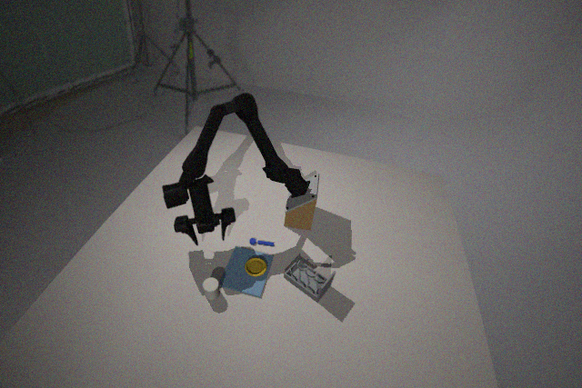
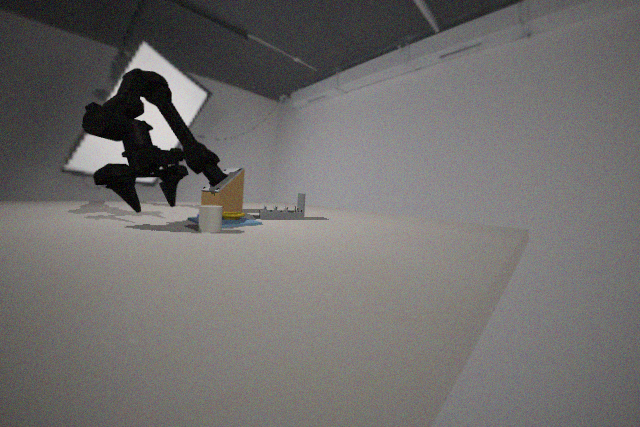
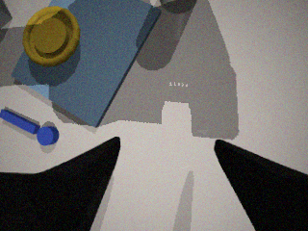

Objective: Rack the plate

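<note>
Now: gripper tip 30 mm short of the blue mat, 140 mm to the right of it and 30 mm above it. From my gripper tip the other things lie so: dish rack: 330 mm to the left, 10 mm below; then yellow plate: 20 mm ahead, 170 mm to the left, 20 mm below; then white cup: 140 mm ahead, 80 mm to the left, 10 mm below.
</note>
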